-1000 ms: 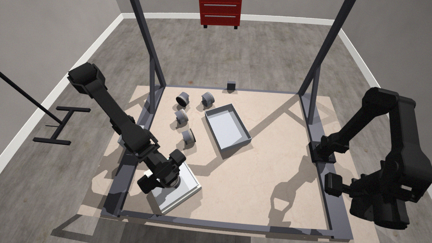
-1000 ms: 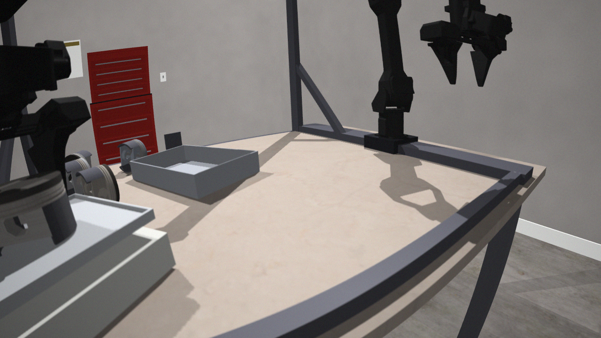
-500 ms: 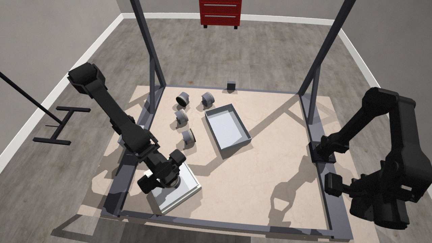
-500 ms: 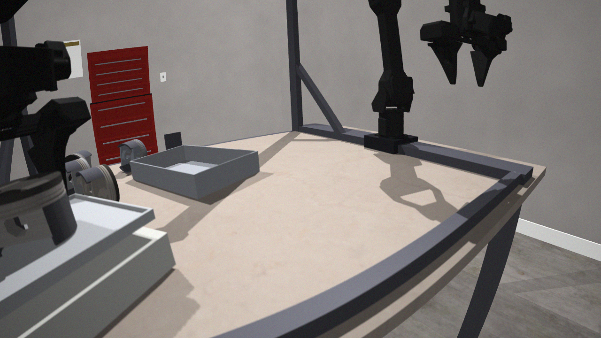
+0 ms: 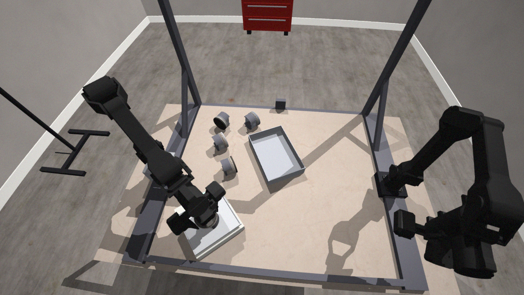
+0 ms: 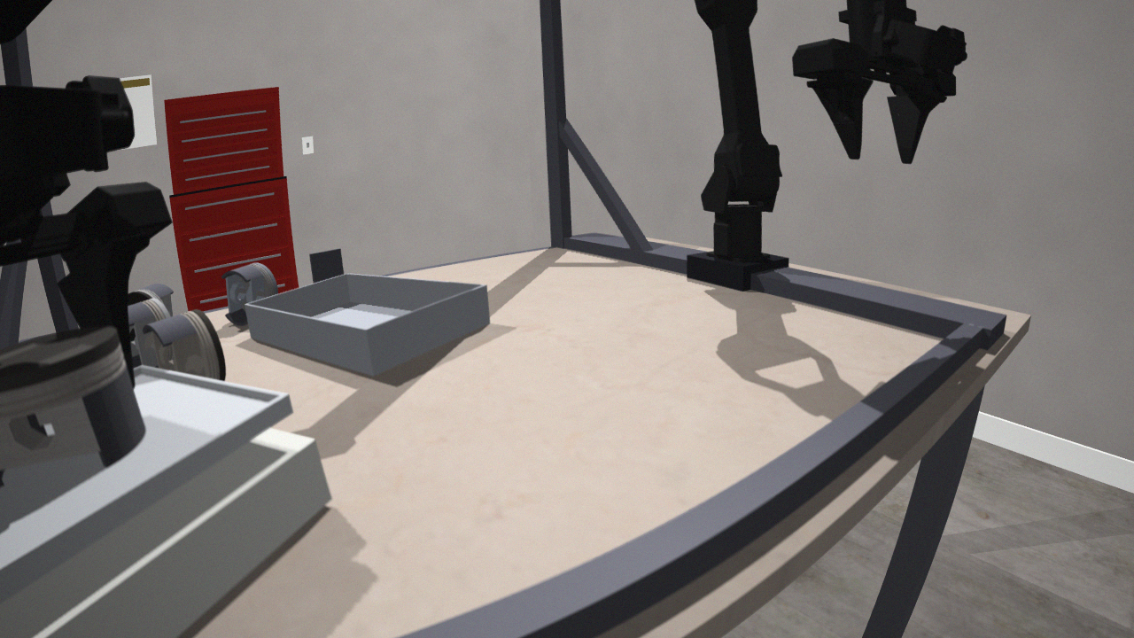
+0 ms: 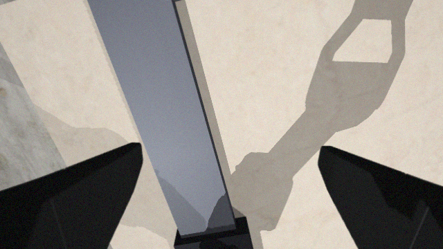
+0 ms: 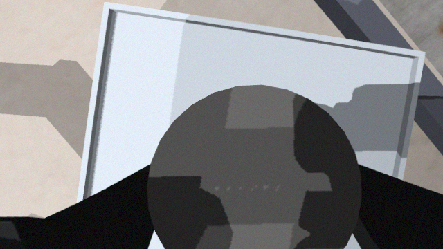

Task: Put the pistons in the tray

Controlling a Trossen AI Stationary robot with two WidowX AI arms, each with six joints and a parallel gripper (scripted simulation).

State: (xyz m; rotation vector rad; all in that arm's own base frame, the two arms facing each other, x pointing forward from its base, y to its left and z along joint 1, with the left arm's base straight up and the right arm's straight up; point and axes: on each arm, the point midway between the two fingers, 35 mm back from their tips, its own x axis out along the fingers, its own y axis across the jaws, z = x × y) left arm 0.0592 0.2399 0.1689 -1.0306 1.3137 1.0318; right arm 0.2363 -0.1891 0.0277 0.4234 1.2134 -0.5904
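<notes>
My right hand is 6 cm above the scale pan and 1 cm to the right of it. From my right hand the other things lie so: scale (7 cm below); then steel parts tray (31 cm behind, 22 cm to the left, 10 cm below).
</notes>
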